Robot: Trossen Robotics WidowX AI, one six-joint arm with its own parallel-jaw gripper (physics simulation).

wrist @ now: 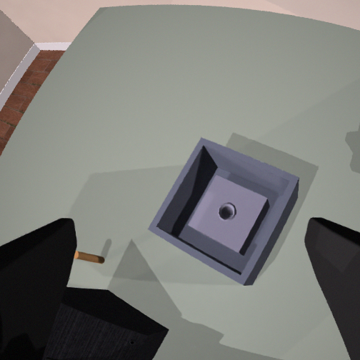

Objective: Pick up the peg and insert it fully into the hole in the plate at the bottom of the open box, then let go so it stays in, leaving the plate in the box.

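An open square box (175, 184), blue-grey and turned at an angle, stands on the table right of the middle of the view. A lighter square plate (212, 200) lies on its floor, with a round hole (227, 211) near its centre. An orange-brown peg (91, 258) lies on the table at the lower left, beyond the tip of the left finger, which hides its left end. My gripper (194, 232) is wide open and empty, with its fingers at the left and right of the view, above the table. The hole shows no peg in it.
The green-grey table (200, 75) has a curved far edge, with a pale wall behind it and a brick-red floor (37, 75) at the upper left. A black block-like part (105, 325) shows at the bottom left. Shadows fall across the table.
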